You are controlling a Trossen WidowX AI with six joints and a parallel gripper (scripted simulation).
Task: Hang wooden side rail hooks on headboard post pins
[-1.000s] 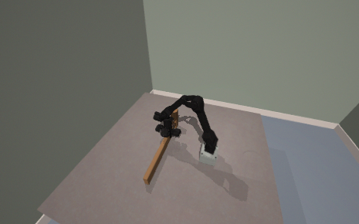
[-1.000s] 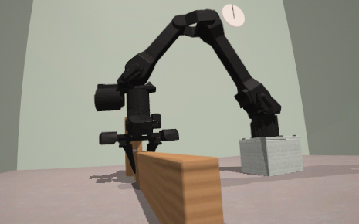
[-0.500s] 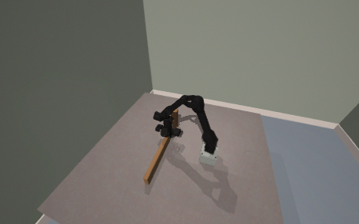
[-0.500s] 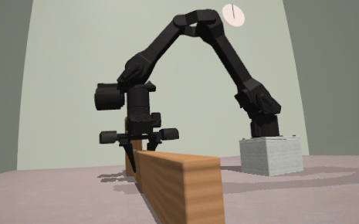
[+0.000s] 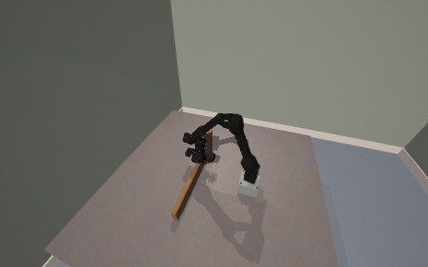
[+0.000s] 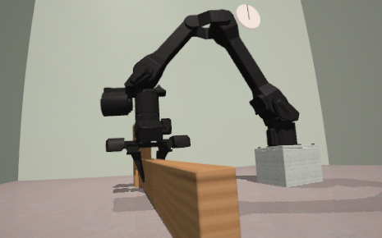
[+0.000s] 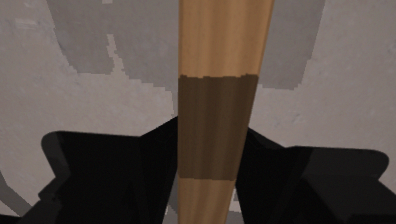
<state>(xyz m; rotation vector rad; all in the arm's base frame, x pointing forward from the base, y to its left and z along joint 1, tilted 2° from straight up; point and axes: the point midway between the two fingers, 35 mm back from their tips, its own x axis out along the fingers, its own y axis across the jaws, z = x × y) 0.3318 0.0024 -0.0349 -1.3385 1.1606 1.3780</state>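
Right now the headboard post is 150 mm to the right of my gripper tip, 60 mm above it and 30 mm ahead of it.
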